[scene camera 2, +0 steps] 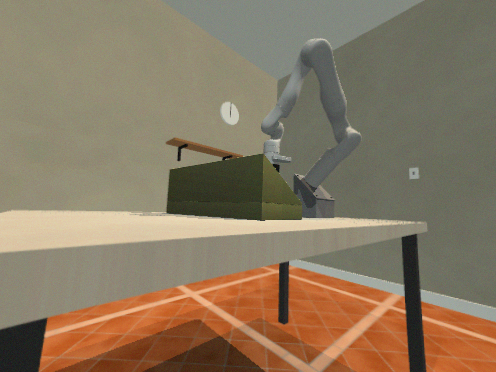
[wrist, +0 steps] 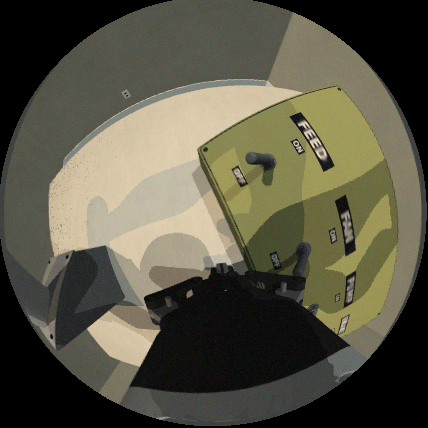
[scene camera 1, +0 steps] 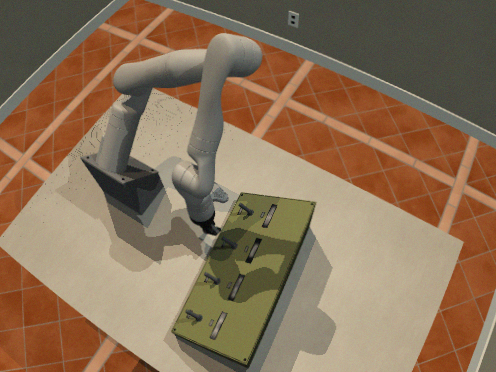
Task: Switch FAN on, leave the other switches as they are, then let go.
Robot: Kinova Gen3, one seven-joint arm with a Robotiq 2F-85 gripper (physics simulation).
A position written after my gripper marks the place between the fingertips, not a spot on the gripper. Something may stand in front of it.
In view: my gripper [wrist: 221, 269] and an olive switch panel [scene camera 1: 234, 312].
The olive switch panel shows as well in scene camera 2 [scene camera 2: 249, 187] and in the wrist view [wrist: 328, 189].
